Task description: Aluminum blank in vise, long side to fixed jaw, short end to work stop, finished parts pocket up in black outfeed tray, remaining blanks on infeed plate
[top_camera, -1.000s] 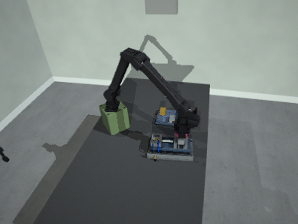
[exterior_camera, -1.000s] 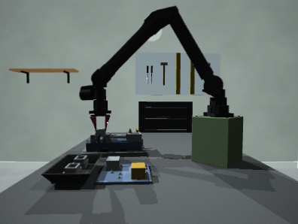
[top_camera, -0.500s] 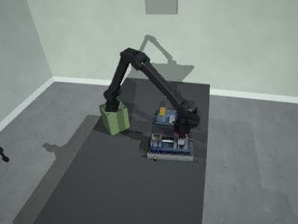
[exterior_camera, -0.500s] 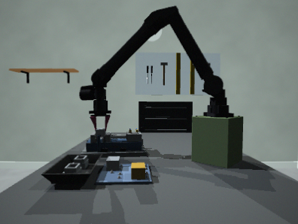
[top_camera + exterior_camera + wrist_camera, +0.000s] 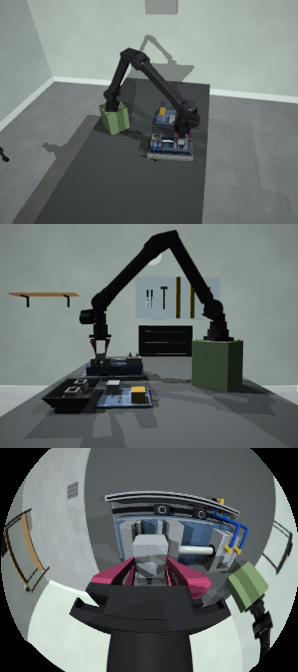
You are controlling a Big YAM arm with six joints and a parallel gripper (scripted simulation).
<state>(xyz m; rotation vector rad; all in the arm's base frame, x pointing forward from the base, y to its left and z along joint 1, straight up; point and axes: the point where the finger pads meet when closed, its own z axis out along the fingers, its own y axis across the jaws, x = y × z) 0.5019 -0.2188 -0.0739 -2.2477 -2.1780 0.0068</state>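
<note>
The gray aluminum blank lies 2 cm below my hand. Also, from my hand: vise: 7 cm behind, 8 cm below; then yellow brass blank: 14 cm behind, 39 cm to the left, 9 cm below.
</note>
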